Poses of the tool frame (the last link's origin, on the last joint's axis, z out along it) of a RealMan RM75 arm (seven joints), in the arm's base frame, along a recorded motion.
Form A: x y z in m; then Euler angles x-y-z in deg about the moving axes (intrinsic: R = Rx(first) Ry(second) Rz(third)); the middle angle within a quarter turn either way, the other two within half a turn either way.
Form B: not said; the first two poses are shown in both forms.
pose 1, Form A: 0.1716 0.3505 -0.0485 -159.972 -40.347 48.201
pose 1, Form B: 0.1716 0.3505 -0.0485 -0.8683 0.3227 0.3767 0.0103
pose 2, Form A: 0.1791 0.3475 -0.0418 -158.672 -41.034 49.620
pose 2, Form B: 0.1791 0.3475 -0.0418 -0.8627 0.3273 0.3854 0.0128
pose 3, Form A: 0.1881 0.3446 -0.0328 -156.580 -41.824 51.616
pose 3, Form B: 0.1881 0.3446 -0.0328 -0.8550 0.3330 0.3972 0.0185
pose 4, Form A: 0.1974 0.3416 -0.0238 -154.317 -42.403 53.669
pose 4, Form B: 0.1974 0.3416 -0.0238 -0.8474 0.3386 0.4082 0.0257
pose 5, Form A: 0.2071 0.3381 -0.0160 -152.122 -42.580 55.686
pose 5, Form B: 0.2071 0.3381 -0.0160 -0.8405 0.3450 0.4164 0.0339
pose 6, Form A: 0.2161 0.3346 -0.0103 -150.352 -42.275 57.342
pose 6, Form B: 0.2161 0.3346 -0.0103 -0.8354 0.3517 0.4204 0.0421
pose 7, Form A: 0.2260 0.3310 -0.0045 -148.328 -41.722 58.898
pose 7, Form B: 0.2260 0.3310 -0.0045 -0.8306 0.3574 0.4237 0.0536
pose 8, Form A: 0.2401 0.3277 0.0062 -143.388 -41.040 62.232
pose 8, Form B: 0.2401 0.3277 0.0062 -0.8181 0.3652 0.4369 0.0799
